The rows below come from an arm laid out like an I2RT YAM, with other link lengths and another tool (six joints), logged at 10 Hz.
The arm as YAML. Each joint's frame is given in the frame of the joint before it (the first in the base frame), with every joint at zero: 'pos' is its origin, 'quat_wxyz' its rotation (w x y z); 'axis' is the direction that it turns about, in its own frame. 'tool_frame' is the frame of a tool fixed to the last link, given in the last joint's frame.
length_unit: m
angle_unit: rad
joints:
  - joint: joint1
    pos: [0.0, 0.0, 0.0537]
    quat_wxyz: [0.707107, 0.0, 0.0, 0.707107]
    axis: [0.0, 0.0, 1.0]
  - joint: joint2
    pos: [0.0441, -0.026, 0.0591]
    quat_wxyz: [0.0, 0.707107, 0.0, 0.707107]
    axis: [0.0, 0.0, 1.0]
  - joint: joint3
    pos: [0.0, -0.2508, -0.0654]
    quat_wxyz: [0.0, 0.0, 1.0, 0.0]
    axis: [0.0, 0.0, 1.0]
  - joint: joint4
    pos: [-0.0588, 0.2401, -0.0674]
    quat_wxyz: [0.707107, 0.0, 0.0, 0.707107]
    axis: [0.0, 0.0, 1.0]
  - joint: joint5
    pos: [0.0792, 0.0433, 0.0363]
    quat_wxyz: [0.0, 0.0, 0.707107, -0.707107]
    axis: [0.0, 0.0, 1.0]
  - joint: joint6
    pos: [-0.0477, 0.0, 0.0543]
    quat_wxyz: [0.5, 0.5, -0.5, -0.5]
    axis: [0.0, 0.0, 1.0]
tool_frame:
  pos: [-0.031, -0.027, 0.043]
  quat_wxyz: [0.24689, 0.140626, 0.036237, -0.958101]
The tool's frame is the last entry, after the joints.
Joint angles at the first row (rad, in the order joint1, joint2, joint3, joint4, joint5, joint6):
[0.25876, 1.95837, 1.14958, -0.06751, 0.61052, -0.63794]
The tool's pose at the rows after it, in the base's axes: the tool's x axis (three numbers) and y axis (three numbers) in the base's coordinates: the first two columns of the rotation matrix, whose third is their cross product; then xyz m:
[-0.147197, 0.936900, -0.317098, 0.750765, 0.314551, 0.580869, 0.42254, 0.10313, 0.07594]
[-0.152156, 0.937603, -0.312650, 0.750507, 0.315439, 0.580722, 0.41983, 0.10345, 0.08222]
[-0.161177, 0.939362, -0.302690, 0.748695, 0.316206, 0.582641, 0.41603, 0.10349, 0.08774]
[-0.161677, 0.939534, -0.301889, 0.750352, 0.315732, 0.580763, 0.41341, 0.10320, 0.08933]
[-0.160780, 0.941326, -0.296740, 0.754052, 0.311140, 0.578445, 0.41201, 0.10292, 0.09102]
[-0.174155, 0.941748, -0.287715, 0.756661, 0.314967, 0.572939, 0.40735, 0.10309, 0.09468]
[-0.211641, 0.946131, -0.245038, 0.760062, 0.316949, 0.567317, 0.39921, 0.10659, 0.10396]
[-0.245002, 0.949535, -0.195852, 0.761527, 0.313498, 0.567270, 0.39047, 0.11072, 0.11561]
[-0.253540, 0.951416, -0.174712, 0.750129, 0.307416, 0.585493, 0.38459, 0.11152, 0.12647]
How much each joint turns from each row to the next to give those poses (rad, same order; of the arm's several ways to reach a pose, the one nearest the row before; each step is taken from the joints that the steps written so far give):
[-0.00050, -0.01837, -0.00600, -0.00400, -0.00412, -0.00365]
[0.00096, -0.02220, -0.00084, -0.02243, -0.00601, 0.00038]
[-0.00094, -0.02540, -0.00910, -0.01479, -0.01440, -0.00104]
[0.00092, -0.01154, -0.00678, -0.00833, -0.00001, 0.00197]
[-0.00046, -0.00687, 0.00148, -0.01551, -0.00307, 0.00633]
[-0.00030, -0.02177, -0.00772, -0.02078, -0.01498, -0.00265]
[-0.00011, -0.04035, -0.00112, -0.05389, -0.05581, 0.00306]
[0.00123, -0.04502, 0.00120, -0.05736, -0.05796, 0.00917]
[-0.00028, -0.04487, -0.01442, -0.01265, -0.02421, 0.00440]

